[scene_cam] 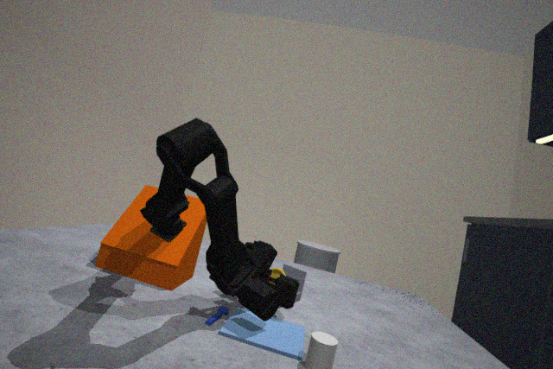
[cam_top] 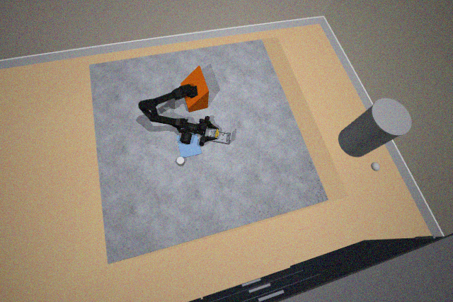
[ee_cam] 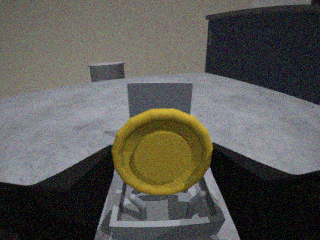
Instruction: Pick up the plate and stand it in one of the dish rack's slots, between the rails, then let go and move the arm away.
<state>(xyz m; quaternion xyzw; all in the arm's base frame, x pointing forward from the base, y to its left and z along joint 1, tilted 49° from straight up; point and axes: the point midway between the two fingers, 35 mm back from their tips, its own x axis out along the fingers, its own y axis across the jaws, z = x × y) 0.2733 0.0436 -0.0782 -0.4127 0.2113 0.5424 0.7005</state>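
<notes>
Right now my gripper tip is 10 mm to the left of the yellow plate. From my gripper tip the other things lie so: blue spoon: 190 mm to the right, 60 mm behind, 50 mm below; then white cup: 250 mm to the right, 140 mm ahead, 30 mm below; then grey dish rack: 30 mm below, 20 mm to the left, 10 mm ahead.
</notes>
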